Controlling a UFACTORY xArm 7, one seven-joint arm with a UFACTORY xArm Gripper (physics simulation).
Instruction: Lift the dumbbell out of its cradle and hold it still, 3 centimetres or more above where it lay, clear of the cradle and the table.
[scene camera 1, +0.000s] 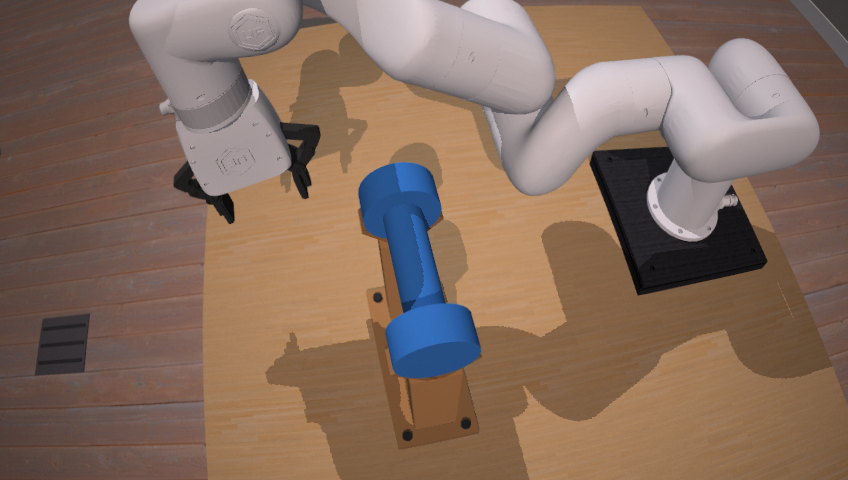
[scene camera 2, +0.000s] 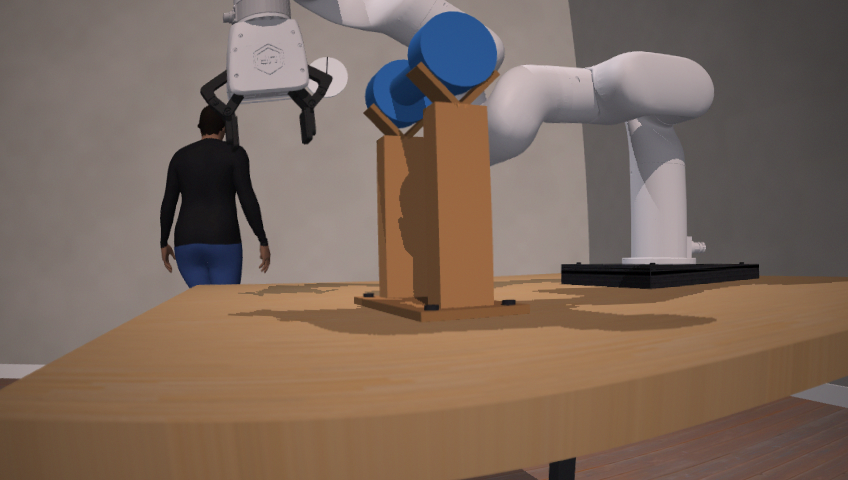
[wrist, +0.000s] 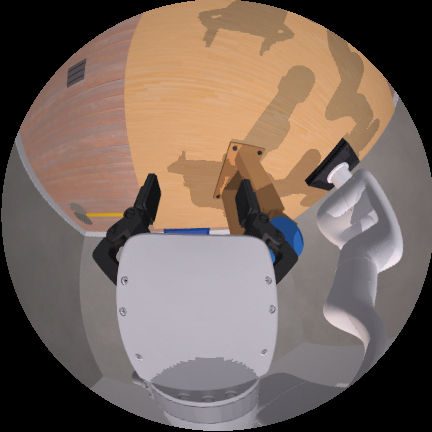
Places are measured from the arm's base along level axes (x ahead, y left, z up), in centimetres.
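Pixels of known places: gripper, fingertip midpoint: (scene camera 1: 267, 201) (scene camera 2: 271, 145) (wrist: 198, 184); arm's base, origin of the base link: (scene camera 1: 681, 207) (scene camera 2: 659, 264) (wrist: 337, 171).
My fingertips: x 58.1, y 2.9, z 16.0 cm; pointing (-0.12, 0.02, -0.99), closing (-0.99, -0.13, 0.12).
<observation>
For each thing: its middle in the pictures, then the offset to it from my fingertips. Level surfaces: height alone.
- blue dumbbell, body centre: (scene camera 1: 415, 267) (scene camera 2: 423, 75) (wrist: 259, 251) dx -15.1, dy +13.6, dz +5.0 cm
- brown wooden cradle, body centre: (scene camera 2: 427, 196) (scene camera 1: 418, 326) (wrist: 244, 203) dx -15.1, dy +13.6, dz -7.7 cm
- table, its level: dz -18.8 cm
A blue dumbbell (scene camera 1: 410, 255) (scene camera 2: 452, 50) (wrist: 287, 236) lies in the V-shaped rests of a brown wooden cradle (scene camera 1: 437, 401) (scene camera 2: 461, 208) (wrist: 255, 175), which stands on the table (scene camera 1: 267, 267) (scene camera 2: 238, 368) (wrist: 175, 100). In the wrist view part of the dumbbell is hidden behind a finger. My gripper (scene camera 1: 267, 209) (scene camera 2: 269, 141) (wrist: 198, 184) is open and empty, its fingers pointing down. It hangs above the table, to the left of the dumbbell in both scene views, and does not touch the dumbbell or the cradle.
The white arm (scene camera 1: 464, 53) (scene camera 2: 559, 89) (wrist: 350, 280) reaches over from its black base plate (scene camera 1: 648, 270) (scene camera 2: 606, 276) (wrist: 320, 175) at the right. A person (scene camera 2: 208, 190) stands behind the table in scene camera 2. Dark bolts fix the cradle's foot plate.
</observation>
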